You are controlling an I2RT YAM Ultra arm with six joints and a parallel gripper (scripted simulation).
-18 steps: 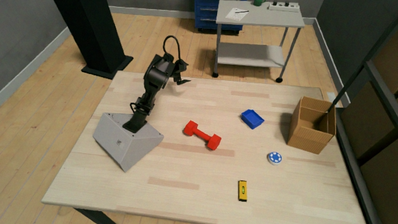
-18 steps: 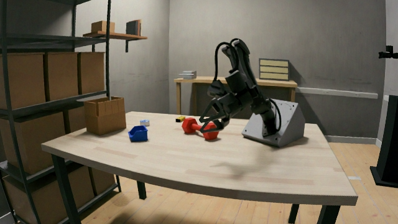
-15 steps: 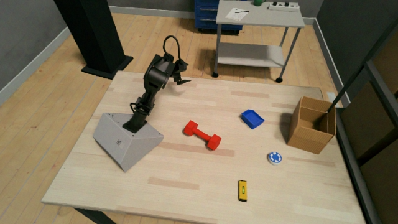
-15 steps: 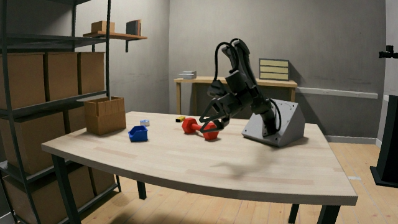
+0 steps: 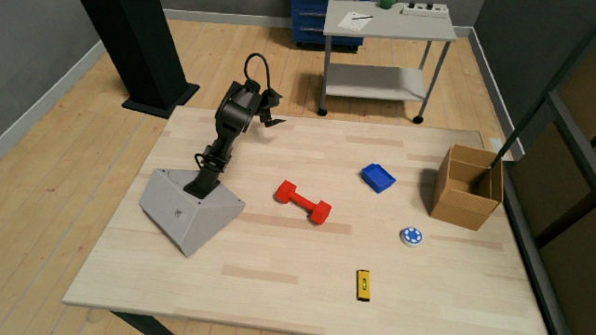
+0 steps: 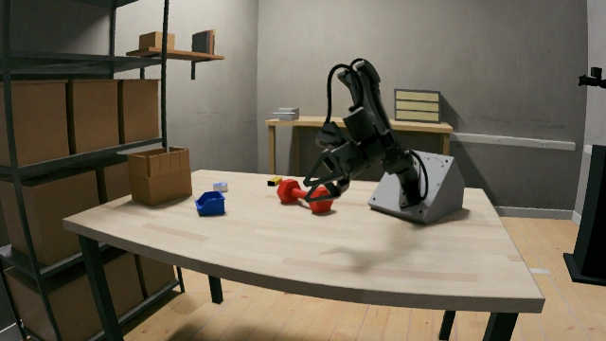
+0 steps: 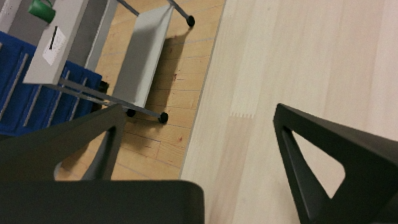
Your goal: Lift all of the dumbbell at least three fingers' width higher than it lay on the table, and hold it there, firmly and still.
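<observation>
Now: the red dumbbell 200 mm ahead of my hand, 320 mm to the right of it and 110 mm below it. Also, from my hand: cardboard box (710 mm ahead, 100 mm to the right, 80 mm below); then blue bin (420 mm ahead, 110 mm to the right, 130 mm below).
</observation>
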